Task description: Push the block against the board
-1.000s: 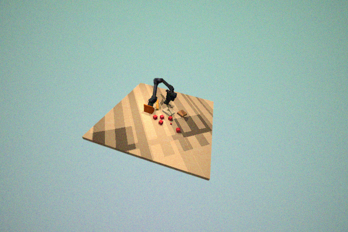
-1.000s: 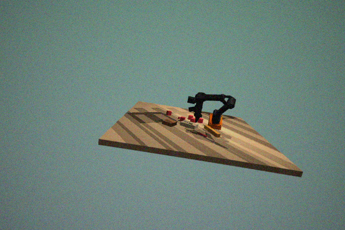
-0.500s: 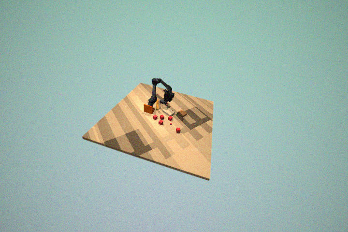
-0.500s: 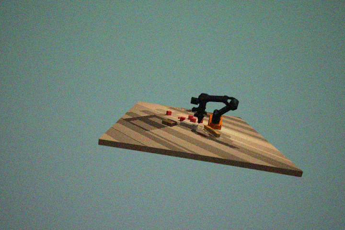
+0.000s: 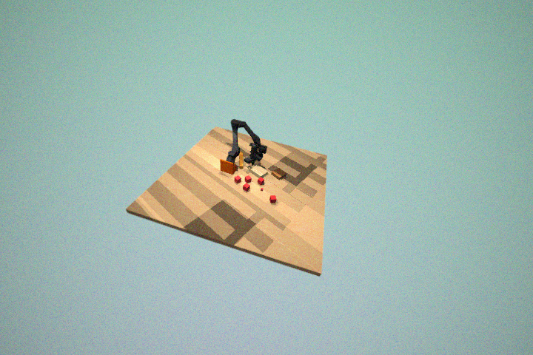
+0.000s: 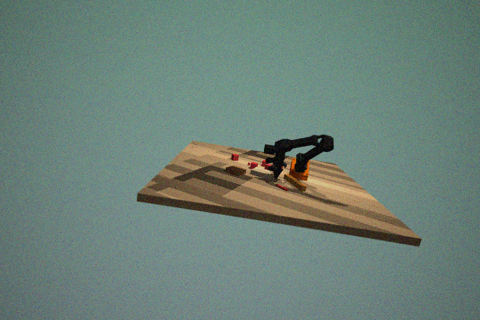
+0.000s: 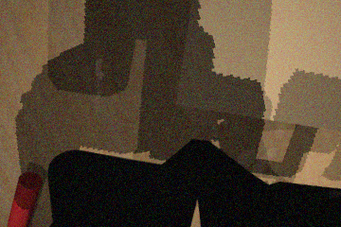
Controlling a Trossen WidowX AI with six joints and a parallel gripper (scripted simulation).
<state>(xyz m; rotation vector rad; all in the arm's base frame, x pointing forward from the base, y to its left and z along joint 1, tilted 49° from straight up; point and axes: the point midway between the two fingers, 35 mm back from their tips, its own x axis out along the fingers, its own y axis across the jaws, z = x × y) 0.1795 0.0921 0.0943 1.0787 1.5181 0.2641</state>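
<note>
My gripper tip is 70 mm short of the pale flat board, 80 mm to the left of it and 10 mm below it. Round my gripper tip: flat brown square block 250 mm ahead, 50 mm to the right, 10 mm above; then thin red piece 20 mm behind, 130 mm to the left; then yellow-brown bar 120 mm behind, 20 mm to the left, 10 mm above.
</note>
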